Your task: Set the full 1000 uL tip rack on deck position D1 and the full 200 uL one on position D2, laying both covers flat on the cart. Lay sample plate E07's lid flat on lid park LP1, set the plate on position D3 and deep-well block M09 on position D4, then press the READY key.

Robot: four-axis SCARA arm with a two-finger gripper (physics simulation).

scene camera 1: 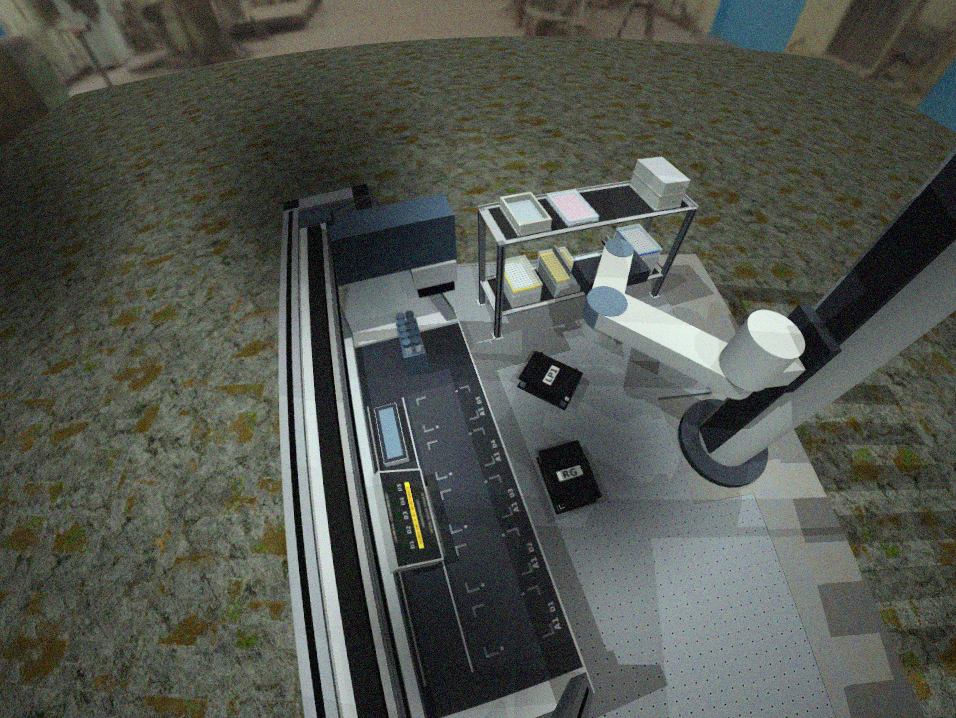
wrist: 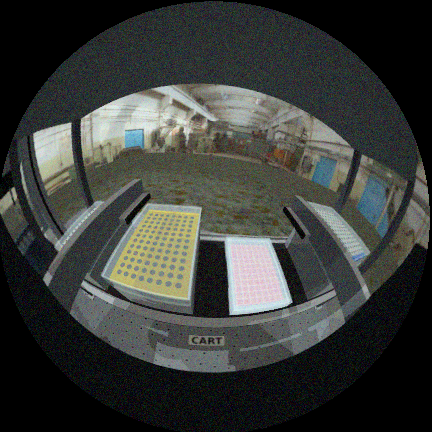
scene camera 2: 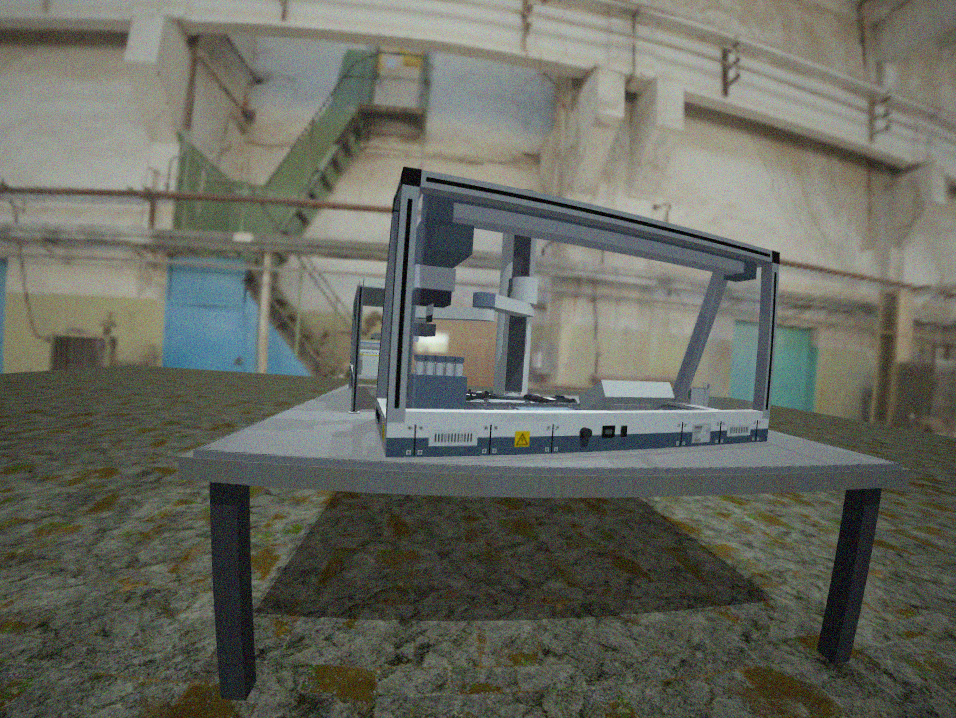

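Note:
In the wrist view my gripper (wrist: 219, 192) is open and empty at the cart's lower tier. Its left finger is beside a yellow-topped tip rack (wrist: 155, 250) (scene camera 1: 554, 270), and a pink plate (wrist: 257, 272) lies right of that rack, between the fingers. White racks with a yellow edge (scene camera 1: 521, 278) and a blue edge (scene camera 1: 638, 240) stand on the same tier. On the upper tier are a pale box (scene camera 1: 525, 212), a pink plate (scene camera 1: 572, 207) and stacked white blocks (scene camera 1: 659, 183). Lid park LP1 (scene camera 1: 535, 374) bears nothing. Labels on the racks and plates are unreadable; the READY key cannot be made out.
The cart (scene camera 1: 499, 289) has corner posts and an upper shelf over the gripper. The black RG stand (scene camera 1: 578, 493) is near LP1. The deck (scene camera 1: 490, 560) carries a blue tube rack (scene camera 1: 413, 347) at its far end. A gantry frame (scene camera 2: 587, 210) stands over the deck.

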